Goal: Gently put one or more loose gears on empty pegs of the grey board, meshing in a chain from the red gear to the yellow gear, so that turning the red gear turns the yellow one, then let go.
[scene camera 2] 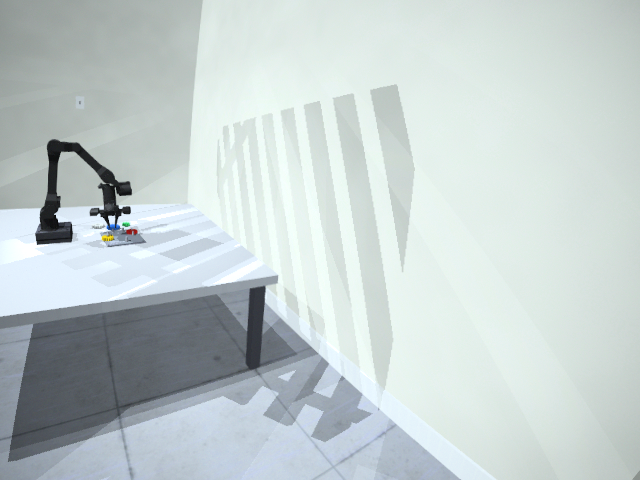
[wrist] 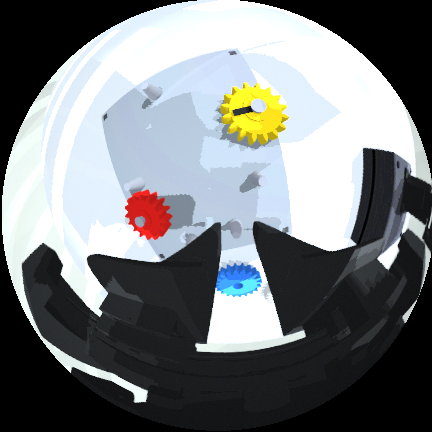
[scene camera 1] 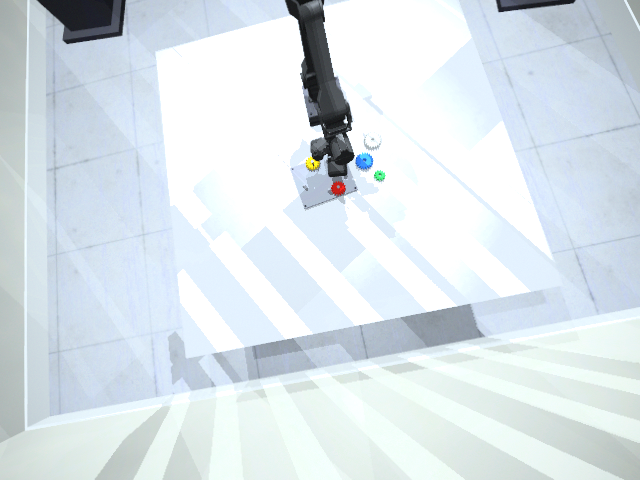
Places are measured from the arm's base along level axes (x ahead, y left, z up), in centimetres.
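Pixels of known places: gripper, fingertip midpoint: [scene camera 2: 112, 227] [wrist: 236, 227]; arm's base, origin of the base link: [scene camera 2: 49, 228] [scene camera 1: 316, 93].
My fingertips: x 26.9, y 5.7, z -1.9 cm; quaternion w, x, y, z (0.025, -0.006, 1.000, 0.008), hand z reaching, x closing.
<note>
Ahead of a thing's pixels: the offset from my fingertips to its middle. Level surfaces: height alone.
The grey board {dz -2.2, dx +4.1, dy -5.4 cm} [scene camera 1: 319, 195] [scene camera 2: 137, 239] [wrist: 170, 140] lies flat. The red gear {dz -2.0, dx +9.1, dy +0.0 cm} [scene camera 1: 338, 190] [scene camera 2: 132, 231] [wrist: 157, 212] and yellow gear {dz -2.0, dx -1.5, dy -8.9 cm} [scene camera 1: 309, 164] [scene camera 2: 107, 238] [wrist: 272, 120] sit apart on its pegs. Empty pegs include one {dz -1.8, dx +7.2, dy -12.3 cm} [wrist: 152, 91] at the far corner, one {dz -1.8, dx -1.9, dy -3.4 cm} [wrist: 257, 179] near the yellow gear and one {dz -1.8, dx +0.0, dy +1.2 cm} [wrist: 234, 228] seen between the fingertips. The loose blue gear {dz -2.8, dx -0.8, dy +10.4 cm} [scene camera 1: 364, 161] [wrist: 239, 282], green gear {dz -2.8, dx +5.4, dy +15.4 cm} [scene camera 1: 379, 175] [scene camera 2: 125, 224] and white gear {dz -2.8, dx -8.8, dy +14.1 cm} [scene camera 1: 372, 140] [scene camera 2: 98, 226] lie beside the board. My gripper [scene camera 2: 113, 225] [wrist: 236, 227] is partly open and empty, pointing down low over the board's blue-gear side.
The arm [scene camera 1: 323, 67] [scene camera 2: 93, 163] reaches over the white table {dz -3.7 cm} [scene camera 1: 248, 103] [scene camera 2: 180, 258] and hides part of the board in the first scene view. A wall [scene camera 1: 361, 423] [scene camera 2: 491, 180] stands beyond the table's edge. Striped light and shadow cross the table top.
</note>
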